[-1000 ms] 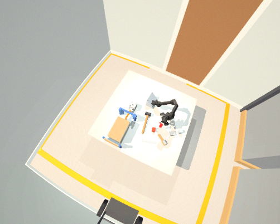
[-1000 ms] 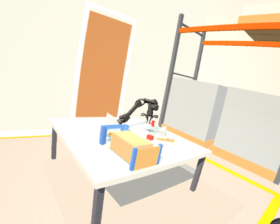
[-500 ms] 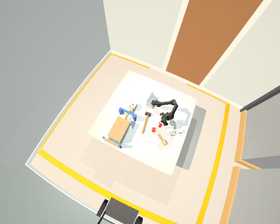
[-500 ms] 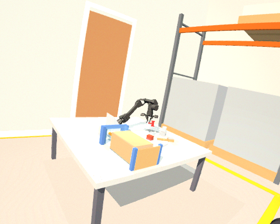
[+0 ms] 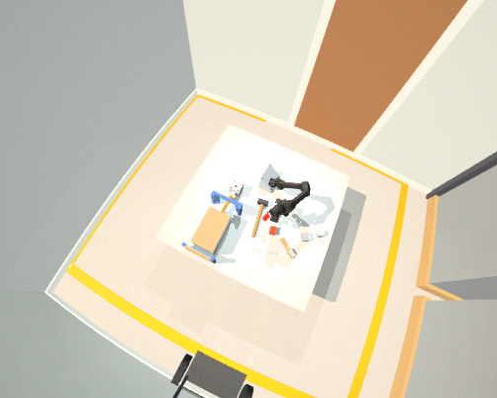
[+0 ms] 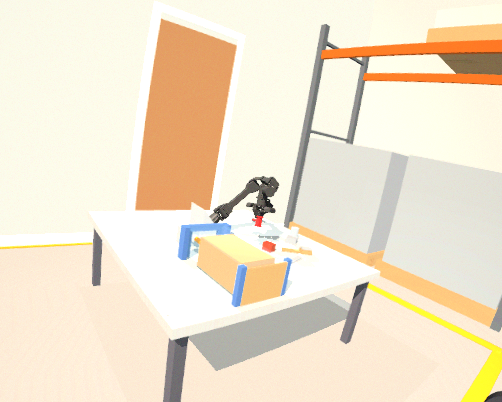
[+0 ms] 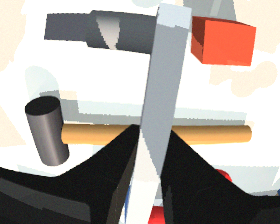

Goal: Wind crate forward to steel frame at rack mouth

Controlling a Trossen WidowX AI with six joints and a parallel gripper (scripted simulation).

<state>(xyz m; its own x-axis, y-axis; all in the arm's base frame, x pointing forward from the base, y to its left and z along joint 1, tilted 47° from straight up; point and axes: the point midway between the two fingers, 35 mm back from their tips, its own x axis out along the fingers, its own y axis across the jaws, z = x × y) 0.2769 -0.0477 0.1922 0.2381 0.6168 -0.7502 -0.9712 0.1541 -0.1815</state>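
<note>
Now: the winch handle 10 mm ahead of my gripper tip, 10 mm to the right of it and 10 mm above it. From my gripper tip the other things lie so: red grip (40 mm ahead, 50 mm to the right, 20 mm above); then bar (260 mm ahead, 40 mm to the left, 140 mm below); then brush (180 mm ahead, 210 mm to the left, 130 mm below).
</note>
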